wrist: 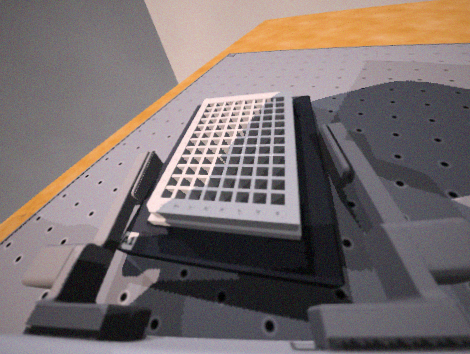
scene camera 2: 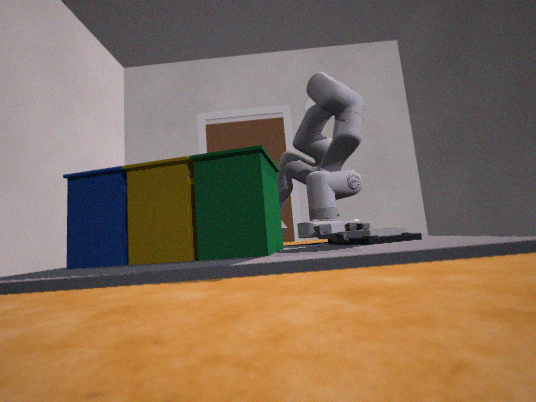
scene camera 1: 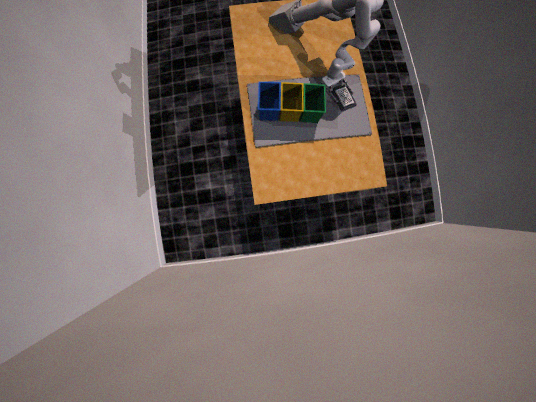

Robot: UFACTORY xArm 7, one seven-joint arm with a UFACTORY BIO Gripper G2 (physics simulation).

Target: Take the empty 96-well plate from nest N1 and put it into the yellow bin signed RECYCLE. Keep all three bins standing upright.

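Places are measured from the arm's base along level axes (x ahead, y left, z up), in millimetres.
Pixels of known places: end effector, tool point: (wrist: pixel 233 166) (scene camera 1: pixel 343 95); arm's base, origin of the base link: (scene camera 1: pixel 296 15).
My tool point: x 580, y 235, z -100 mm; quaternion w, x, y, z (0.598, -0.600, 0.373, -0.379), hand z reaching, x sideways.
Observation:
For each thing: its top centre in the pictures, then the offset to it from my tool point. Level surfaces: height alone.
- white 96-well plate, middle of its top: (wrist: pixel 233 137) (scene camera 2: pixel 368 229) (scene camera 1: pixel 344 96) dx +16, dy +4, dz +13 mm
- yellow bin, middle of its top: (scene camera 2: pixel 180 171) (scene camera 1: pixel 292 96) dx +61, dy -388, dz +167 mm
- blue bin, middle of its top: (scene camera 2: pixel 125 179) (scene camera 1: pixel 269 95) dx +39, dy -519, dz +167 mm
- green bin, middle of its top: (scene camera 2: pixel 240 163) (scene camera 1: pixel 314 97) dx +84, dy -257, dz +167 mm
- grey perforated board, its level: dz -13 mm
- orange table, its level: dz -26 mm
The white 96-well plate (scene camera 1: pixel 345 96) (scene camera 2: pixel 392 232) (wrist: pixel 235 155) sits flat on the black nest (scene camera 2: pixel 400 238) (wrist: pixel 320 265), whose corner label reads A1. My gripper (scene camera 1: pixel 342 92) (scene camera 2: pixel 354 232) (wrist: pixel 243 161) is low over the nest, one finger along each long side of the plate. It is partly closed but still open. In the wrist view the left pad is close to the plate's edge, and a gap shows between the right pad and the plate. The yellow bin (scene camera 1: pixel 291 115) (scene camera 2: pixel 160 215) stands upright. Its sign cannot be read.
The blue bin (scene camera 1: pixel 269 115) (scene camera 2: pixel 96 220) and the green bin (scene camera 1: pixel 313 117) (scene camera 2: pixel 230 210) stand upright on either side of the yellow bin, close against it. The green bin is nearest the nest. All stand on a grey perforated board (scene camera 1: pixel 285 137) (wrist: pixel 300 70) on the orange table (scene camera 1: pixel 315 170) (scene camera 2: pixel 270 330).

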